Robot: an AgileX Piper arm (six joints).
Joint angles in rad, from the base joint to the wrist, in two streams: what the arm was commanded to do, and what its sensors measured. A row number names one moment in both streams.
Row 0, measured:
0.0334, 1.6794, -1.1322, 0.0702, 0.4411, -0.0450
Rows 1 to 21, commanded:
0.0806, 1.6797, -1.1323, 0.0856, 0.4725, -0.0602
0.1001, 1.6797, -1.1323, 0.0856, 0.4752, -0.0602
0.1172, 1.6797, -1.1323, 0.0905, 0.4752, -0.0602
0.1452, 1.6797, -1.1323, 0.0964, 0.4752, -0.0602
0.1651, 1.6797, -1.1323, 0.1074, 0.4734, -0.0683
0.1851, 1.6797, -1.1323, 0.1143, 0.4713, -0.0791
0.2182, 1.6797, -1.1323, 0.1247, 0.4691, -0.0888
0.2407, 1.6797, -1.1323, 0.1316, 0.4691, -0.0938
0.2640, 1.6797, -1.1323, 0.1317, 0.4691, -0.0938
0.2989, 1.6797, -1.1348, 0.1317, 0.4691, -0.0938
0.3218, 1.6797, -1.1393, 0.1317, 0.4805, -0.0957
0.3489, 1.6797, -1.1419, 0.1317, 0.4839, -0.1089
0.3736, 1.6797, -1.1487, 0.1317, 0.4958, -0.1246
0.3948, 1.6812, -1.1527, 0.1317, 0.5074, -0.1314
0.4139, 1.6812, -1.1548, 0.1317, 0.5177, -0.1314
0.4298, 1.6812, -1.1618, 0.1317, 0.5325, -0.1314
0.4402, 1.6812, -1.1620, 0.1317, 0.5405, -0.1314
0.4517, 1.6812, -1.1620, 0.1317, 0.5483, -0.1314
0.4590, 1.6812, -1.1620, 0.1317, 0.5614, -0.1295
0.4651, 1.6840, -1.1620, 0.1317, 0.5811, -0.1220
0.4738, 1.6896, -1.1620, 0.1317, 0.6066, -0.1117
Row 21, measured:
0.4481, 1.6794, -1.1546, 0.1340, 0.5378, -0.1203
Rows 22 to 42, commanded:
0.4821, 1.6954, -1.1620, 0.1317, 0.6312, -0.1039
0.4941, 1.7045, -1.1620, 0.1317, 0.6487, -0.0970
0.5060, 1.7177, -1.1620, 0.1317, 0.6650, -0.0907
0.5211, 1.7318, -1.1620, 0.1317, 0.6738, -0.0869
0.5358, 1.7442, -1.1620, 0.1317, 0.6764, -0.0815
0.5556, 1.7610, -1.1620, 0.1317, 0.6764, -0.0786
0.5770, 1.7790, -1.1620, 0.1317, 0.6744, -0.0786
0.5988, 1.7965, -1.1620, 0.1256, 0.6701, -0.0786
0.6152, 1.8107, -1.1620, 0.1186, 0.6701, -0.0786
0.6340, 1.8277, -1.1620, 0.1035, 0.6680, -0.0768
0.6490, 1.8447, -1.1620, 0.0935, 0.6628, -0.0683
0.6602, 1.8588, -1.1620, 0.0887, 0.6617, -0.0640
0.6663, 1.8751, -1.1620, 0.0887, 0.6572, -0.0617
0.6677, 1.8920, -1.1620, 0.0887, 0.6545, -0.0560
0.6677, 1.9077, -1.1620, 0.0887, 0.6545, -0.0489
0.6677, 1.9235, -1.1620, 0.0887, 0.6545, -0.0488
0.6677, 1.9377, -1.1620, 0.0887, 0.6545, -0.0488
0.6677, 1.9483, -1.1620, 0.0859, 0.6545, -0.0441
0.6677, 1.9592, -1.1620, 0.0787, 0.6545, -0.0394
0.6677, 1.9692, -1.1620, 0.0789, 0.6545, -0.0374
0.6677, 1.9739, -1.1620, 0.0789, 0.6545, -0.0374
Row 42, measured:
0.6680, 1.9461, -1.1569, 0.0966, 0.6596, -0.0499
